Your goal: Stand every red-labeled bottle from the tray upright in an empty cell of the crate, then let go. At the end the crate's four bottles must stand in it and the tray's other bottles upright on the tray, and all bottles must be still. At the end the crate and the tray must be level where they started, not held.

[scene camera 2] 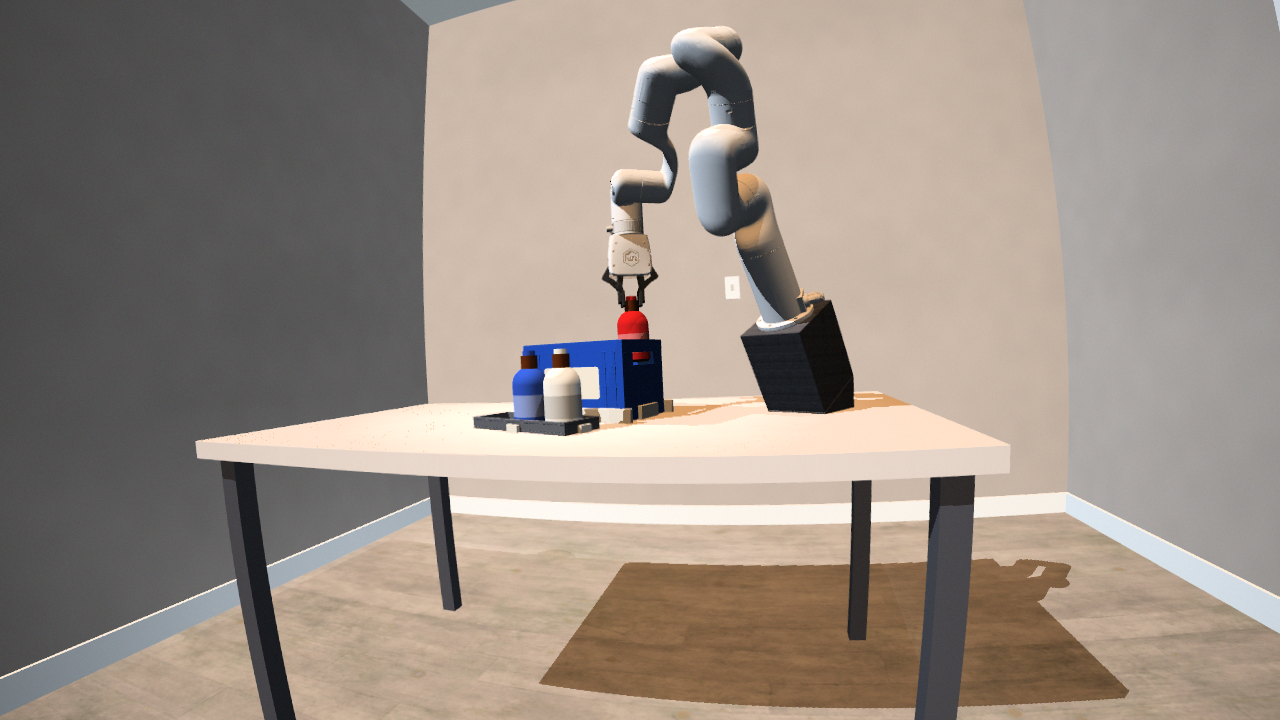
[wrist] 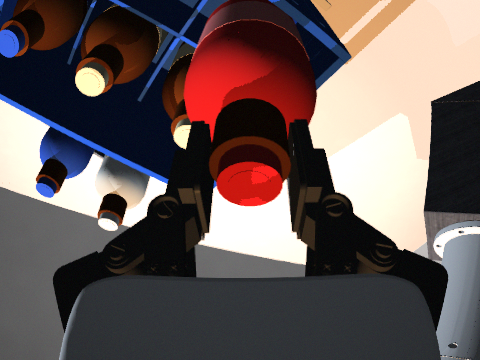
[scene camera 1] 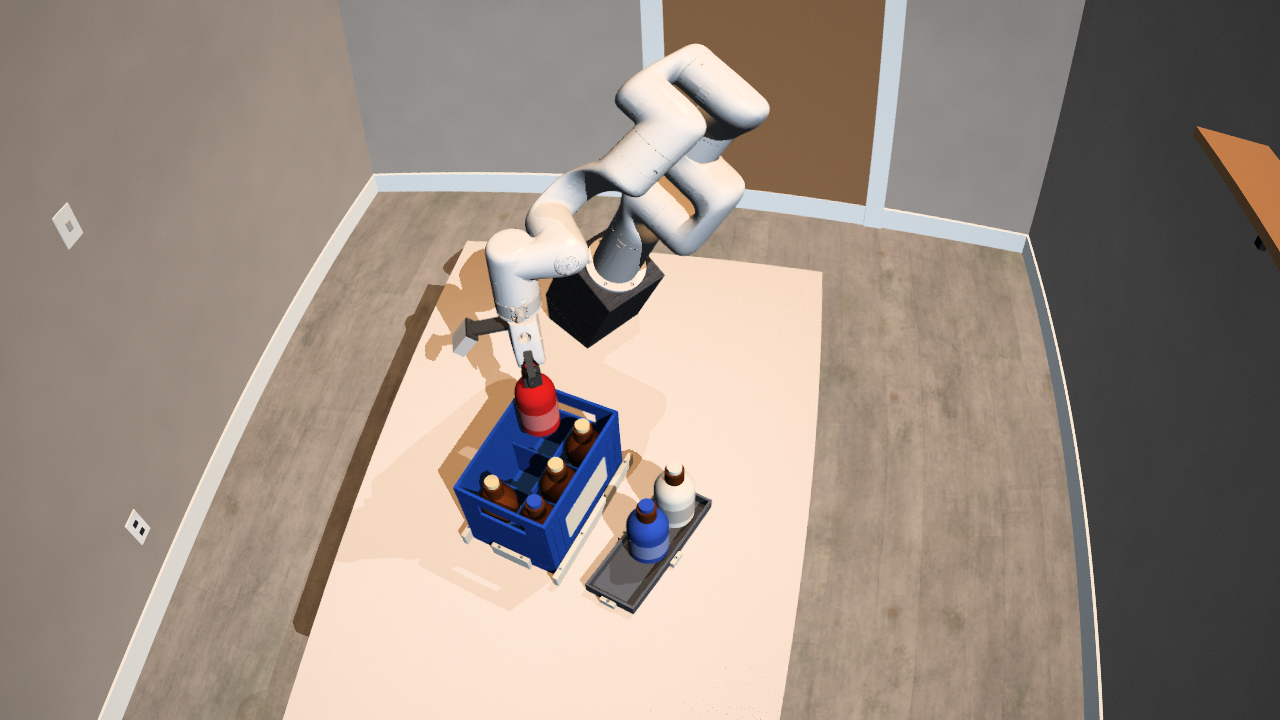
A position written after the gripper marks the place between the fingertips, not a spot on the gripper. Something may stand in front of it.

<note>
In view: the gripper [scene camera 1: 532, 376], a red-labeled bottle [scene camera 1: 538, 410], a white-labeled bottle [scene camera 2: 562, 386], a blue-labeled bottle [scene camera 1: 647, 532] and a blue crate [scene camera 1: 546, 545].
The red-labeled bottle also shows in scene camera 2 [scene camera 2: 632, 324] and in the wrist view [wrist: 250, 76]. The white-labeled bottle shows as well in the wrist view [wrist: 119, 187] and in scene camera 1 [scene camera 1: 674, 489]. The blue-labeled bottle shows as well in scene camera 2 [scene camera 2: 528, 397] and in the wrist view [wrist: 63, 157].
</note>
